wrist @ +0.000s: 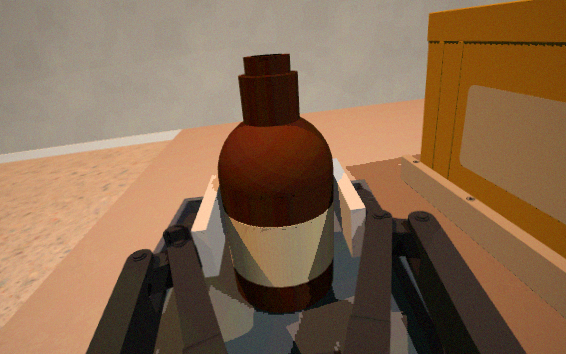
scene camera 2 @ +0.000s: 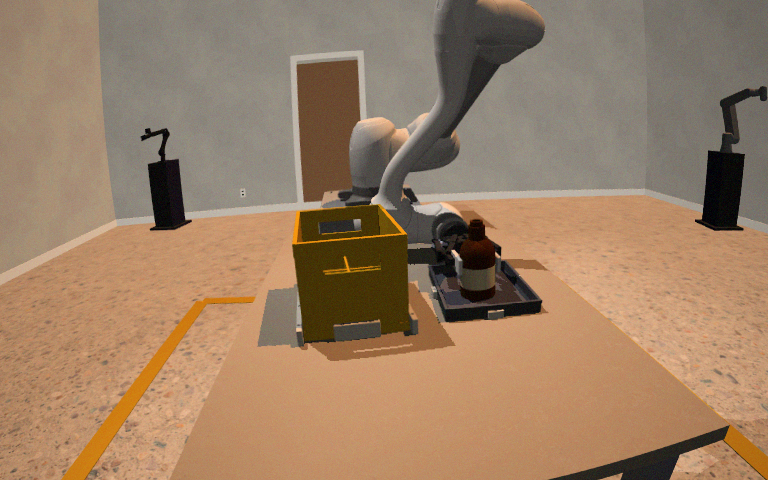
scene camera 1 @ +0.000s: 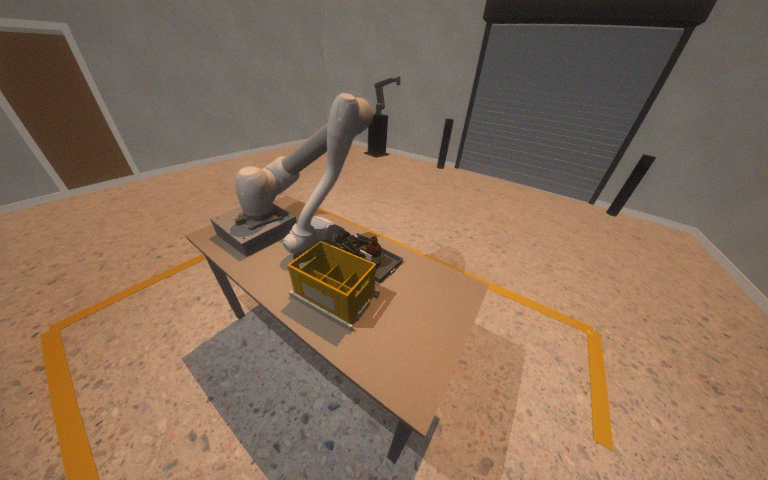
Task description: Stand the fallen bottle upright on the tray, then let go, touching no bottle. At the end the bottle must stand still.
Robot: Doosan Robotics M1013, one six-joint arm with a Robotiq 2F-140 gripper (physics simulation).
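Places are measured from the arm's base along level axes (x left, y ahead, z down), in centimetres.
Where they show: gripper, fingertip midpoint: (scene camera 2: 480,266) (scene camera 1: 376,254); arm's base, link origin: (scene camera 1: 260,217).
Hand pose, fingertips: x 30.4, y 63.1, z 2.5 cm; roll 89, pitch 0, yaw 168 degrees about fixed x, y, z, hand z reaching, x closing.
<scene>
Things, the pixels of their top centre, and the offset from my fingertips. Level surfaces: height alone.
- brown bottle, top centre: (wrist: 259,55) (scene camera 2: 477,220) (scene camera 1: 374,237) dx -0.5, dy -1.8, dz -9.0 cm
- dark tray, top centre: (wrist: 268,273) (scene camera 2: 480,281) (scene camera 1: 371,257) dx +0.5, dy -4.0, dz +4.7 cm
- yellow crate, top centre: (scene camera 2: 343,220) (scene camera 1: 332,264) dx -26.1, dy +3.1, dz -10.3 cm
- table, surface height: dz +7.2 cm
A brown bottle (scene camera 1: 373,247) (scene camera 2: 477,257) (wrist: 276,170) with a cream label is upright over the dark tray (scene camera 1: 390,273) (scene camera 2: 487,311). In the scene camera 2 view its base is at the tray's floor; I cannot tell whether a thin gap is left under it. My gripper (scene camera 2: 477,262) (wrist: 277,185) is shut on the bottle, with one pale finger pad at each side of its body around the top of the label. The gripper reaches in low and from the side of the robot's base. The far side of the bottle is hidden in the wrist view.
A yellow crate (scene camera 1: 331,283) (scene camera 2: 351,288) (wrist: 500,125) with dividers stands beside the tray, between pale guide strips on the table (scene camera 1: 419,339) (scene camera 2: 396,407). The robot's forearm comes down behind the crate. The tray has a low raised rim.
</scene>
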